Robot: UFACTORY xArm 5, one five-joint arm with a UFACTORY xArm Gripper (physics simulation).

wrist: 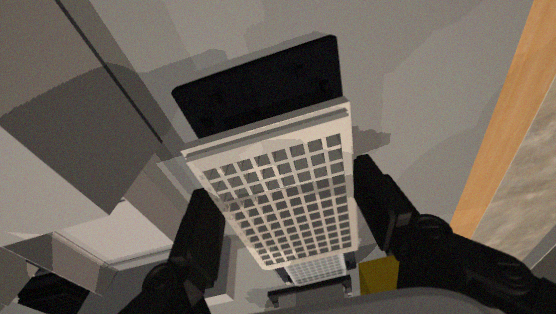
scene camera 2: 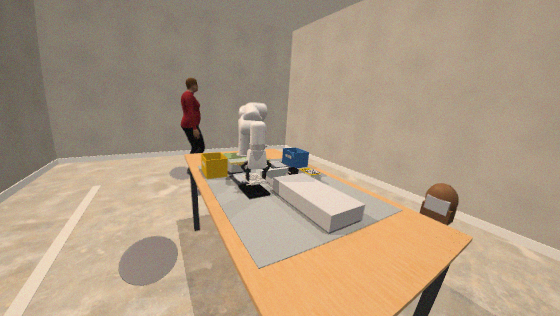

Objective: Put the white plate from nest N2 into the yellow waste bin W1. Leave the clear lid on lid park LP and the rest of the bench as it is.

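Places are measured from the arm's base along level axes (x ahead, y left, z up), in metres.
Pixels of known places: gripper, fingertip midpoint: (wrist: 283,189) (scene camera 2: 255,179); arm's base, origin of the base link: (scene camera 2: 244,155).
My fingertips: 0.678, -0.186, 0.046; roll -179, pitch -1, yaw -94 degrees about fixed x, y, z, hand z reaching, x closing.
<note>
Ahead of a thing's pixels: the offset from my fingertips to its top centre, as dx, dy, dz.
The white plate {-0.023, +0.000, +0.004} (scene camera 2: 255,179) (wrist: 295,205), a gridded well plate, is raised above a black nest {-0.022, +0.000, -0.054} (scene camera 2: 256,192) (wrist: 262,87) and roughly level. My gripper (scene camera 2: 256,176) (wrist: 283,189) is shut on the plate, with one black finger at each long side. The yellow waste bin {-0.379, -0.135, +0.044} (scene camera 2: 214,166) (wrist: 379,276) stands at the back left in the scene view, apart from the plate. In the wrist view a pale, see-through gridded piece {-0.199, +0.003, -0.050} (wrist: 317,269) sits on a dark holder beyond the plate; I cannot tell if it is the clear lid.
A long white box (scene camera 2: 320,197) lies right of the nest. A blue bin {-0.383, +0.511, +0.044} (scene camera 2: 295,157) stands at the back right, near a yellow rack {-0.023, +0.379, +0.001} (scene camera 2: 311,171) and a small black object {-0.195, +0.378, -0.050} (scene camera 2: 293,171). Green-topped items (scene camera 2: 233,156) stand behind the arm. A person (scene camera 2: 190,110) stands beyond the table.
</note>
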